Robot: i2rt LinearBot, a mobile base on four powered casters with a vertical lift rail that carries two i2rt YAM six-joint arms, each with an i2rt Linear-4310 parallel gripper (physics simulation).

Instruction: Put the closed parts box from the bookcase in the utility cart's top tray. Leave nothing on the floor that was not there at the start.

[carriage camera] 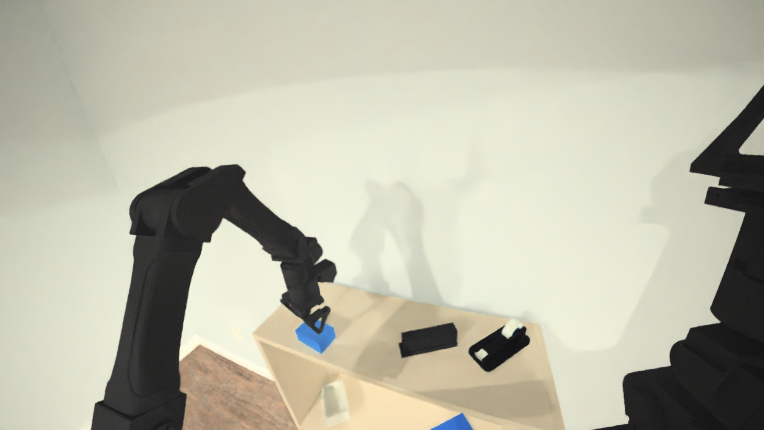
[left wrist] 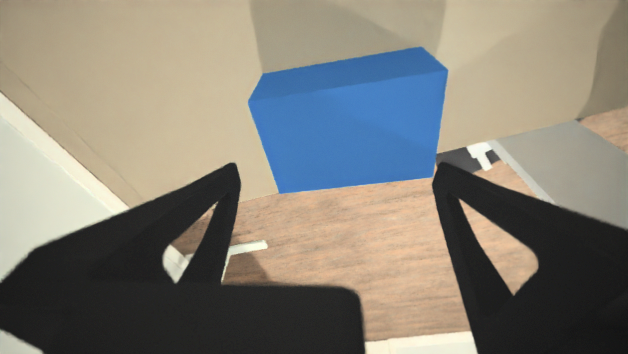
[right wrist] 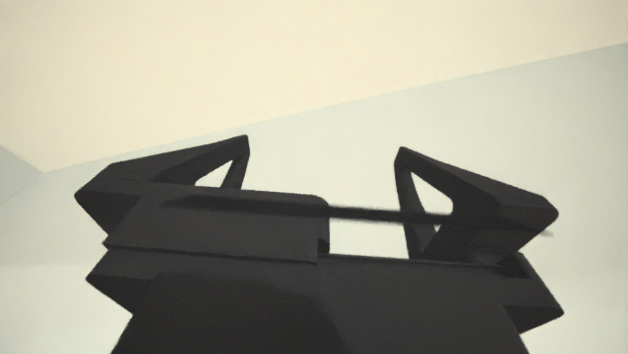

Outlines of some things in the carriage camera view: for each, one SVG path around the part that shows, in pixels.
My left gripper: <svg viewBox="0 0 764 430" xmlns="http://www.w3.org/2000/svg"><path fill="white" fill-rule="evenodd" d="M326 258L315 264L310 270L307 270L309 277L306 282L298 286L286 285L287 291L281 295L282 299L280 299L280 302L297 317L300 317L318 335L323 332L325 322L331 311L330 307L326 305L322 309L319 308L310 314L313 307L324 302L323 296L320 295L318 282L333 283L337 275L336 264ZM322 317L320 329L318 329L315 326L315 322Z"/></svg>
My right gripper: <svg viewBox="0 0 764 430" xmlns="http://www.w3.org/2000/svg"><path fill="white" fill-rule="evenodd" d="M764 85L744 110L691 163L689 170L692 173L720 177L718 185L732 187L708 187L704 203L745 212L729 262L733 266L746 267L744 273L764 280L764 155L740 154L739 148L764 119Z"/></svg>
